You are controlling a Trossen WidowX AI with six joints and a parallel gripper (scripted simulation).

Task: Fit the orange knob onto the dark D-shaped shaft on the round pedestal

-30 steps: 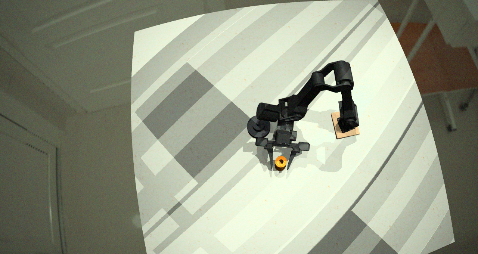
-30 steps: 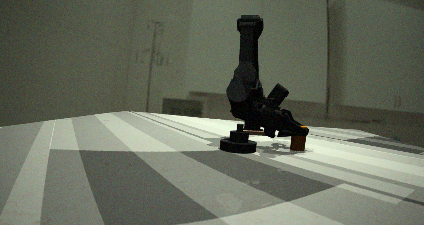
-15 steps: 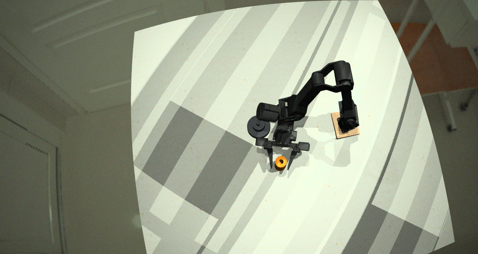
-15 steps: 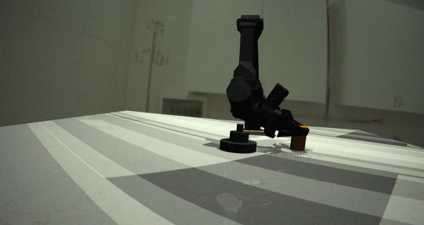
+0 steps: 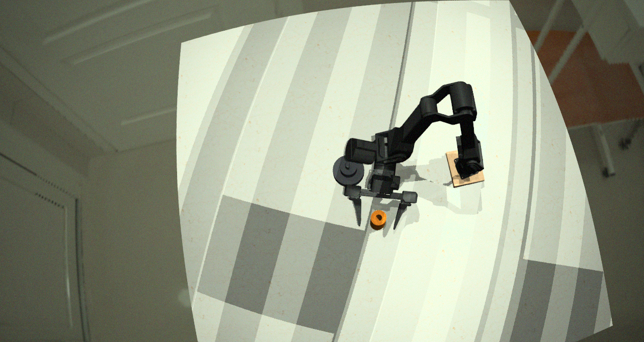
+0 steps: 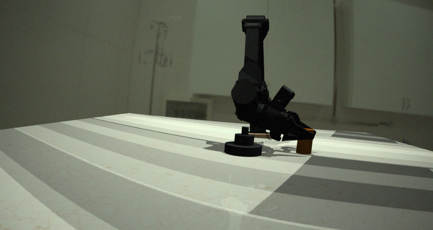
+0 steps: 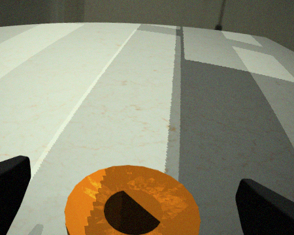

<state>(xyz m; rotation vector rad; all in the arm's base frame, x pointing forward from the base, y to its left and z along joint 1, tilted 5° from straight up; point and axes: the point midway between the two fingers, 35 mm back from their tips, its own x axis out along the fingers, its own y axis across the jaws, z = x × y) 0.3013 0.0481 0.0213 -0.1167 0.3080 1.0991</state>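
The orange knob lies 2 cm to the right of my gripper tip, 2 cm below it and 1 cm behind it. The rest, counted from my gripper tip: pedestal (18 cm to the right, 2 cm below, 2 cm ahead).
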